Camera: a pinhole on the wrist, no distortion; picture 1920 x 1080 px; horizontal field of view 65.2 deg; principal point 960.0 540.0 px. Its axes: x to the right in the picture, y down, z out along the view. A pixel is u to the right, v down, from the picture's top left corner.
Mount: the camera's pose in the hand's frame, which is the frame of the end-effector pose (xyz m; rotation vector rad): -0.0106 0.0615 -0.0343 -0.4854 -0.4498 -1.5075
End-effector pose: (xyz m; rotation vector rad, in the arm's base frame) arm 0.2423 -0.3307 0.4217 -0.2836 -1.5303 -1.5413
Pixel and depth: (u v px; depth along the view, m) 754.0 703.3 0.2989
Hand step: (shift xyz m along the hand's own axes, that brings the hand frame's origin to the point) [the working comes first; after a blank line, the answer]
In the camera's frame: -0.0410 0.0325 0.2989

0.0265 0.2638 0.1888
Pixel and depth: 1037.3 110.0 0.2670
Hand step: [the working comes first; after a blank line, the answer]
In the camera's frame: 0.0137 -0.0765 0.2670

-0.0820 0.2001 0.1959
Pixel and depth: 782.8 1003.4 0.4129
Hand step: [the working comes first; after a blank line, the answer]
In the camera's frame: -0.0487 0.1275 0.4129

0.1233 0.3349 0.2762
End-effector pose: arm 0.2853 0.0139 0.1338 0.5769 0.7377 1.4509
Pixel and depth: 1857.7 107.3 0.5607
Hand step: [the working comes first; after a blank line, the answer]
In the camera's frame: 0.3353 -0.1616 0.5607

-0.1561 0.0993 0.6217
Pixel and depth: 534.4 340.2 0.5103
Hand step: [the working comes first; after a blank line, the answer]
In the camera's frame: -0.1447 -0.0679 0.5103

-0.0720 0.4681 0.3076
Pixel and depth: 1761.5 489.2 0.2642
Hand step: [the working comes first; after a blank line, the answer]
In the camera's frame: 0.1411 -0.0089 0.2642

-0.0123 0.0936 0.2636
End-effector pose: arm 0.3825 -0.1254 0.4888 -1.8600 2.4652 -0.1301
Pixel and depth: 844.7 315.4 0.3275
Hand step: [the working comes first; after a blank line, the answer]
In the camera's frame: -0.0252 -0.0490 0.3275

-0.0542 0.2665 0.2234
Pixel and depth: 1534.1 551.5 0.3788
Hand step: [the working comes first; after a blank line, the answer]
In the camera's frame: 0.1449 0.0029 0.3788

0.0017 0.1551 0.3601
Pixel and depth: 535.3 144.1 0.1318
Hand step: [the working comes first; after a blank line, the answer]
In the camera's frame: -0.0373 -0.0348 0.1318

-0.0437 0.1664 0.0545
